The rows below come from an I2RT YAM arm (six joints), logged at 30 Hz.
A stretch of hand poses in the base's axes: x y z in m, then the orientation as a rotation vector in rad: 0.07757 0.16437 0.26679 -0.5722 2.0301 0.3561; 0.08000 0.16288 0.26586 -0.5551 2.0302 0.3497; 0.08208 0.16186 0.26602 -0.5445 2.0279 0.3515; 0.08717 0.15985 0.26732 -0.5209 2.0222 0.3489; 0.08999 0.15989 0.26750 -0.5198 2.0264 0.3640; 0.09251 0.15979 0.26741 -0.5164 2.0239 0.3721; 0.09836 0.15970 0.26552 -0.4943 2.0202 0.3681; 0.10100 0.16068 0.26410 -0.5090 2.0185 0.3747; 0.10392 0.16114 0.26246 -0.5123 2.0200 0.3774; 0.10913 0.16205 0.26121 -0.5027 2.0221 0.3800; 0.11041 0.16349 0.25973 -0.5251 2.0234 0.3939
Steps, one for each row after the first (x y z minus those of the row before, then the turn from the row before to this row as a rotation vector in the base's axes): 0.00243 -0.00149 -0.00093 0.0032 -0.0023 -0.0148; 0.00208 -0.00102 0.00016 0.0064 -0.0020 -0.0066; 0.00509 -0.00201 0.00130 0.0101 -0.0067 -0.0173; 0.00282 0.00004 0.00018 0.0094 0.0081 0.0052; 0.00252 -0.00010 -0.00009 0.0075 -0.0002 0.0012; 0.00585 -0.00009 -0.00189 0.0080 -0.0048 -0.0171; 0.00264 0.00098 -0.00142 -0.0016 0.0003 0.0134; 0.00292 0.00046 -0.00164 -0.0001 0.0022 0.0034; 0.00521 0.00091 -0.00125 0.0054 0.0026 -0.0059; 0.00128 0.00144 -0.00148 -0.0010 0.0053 0.0217
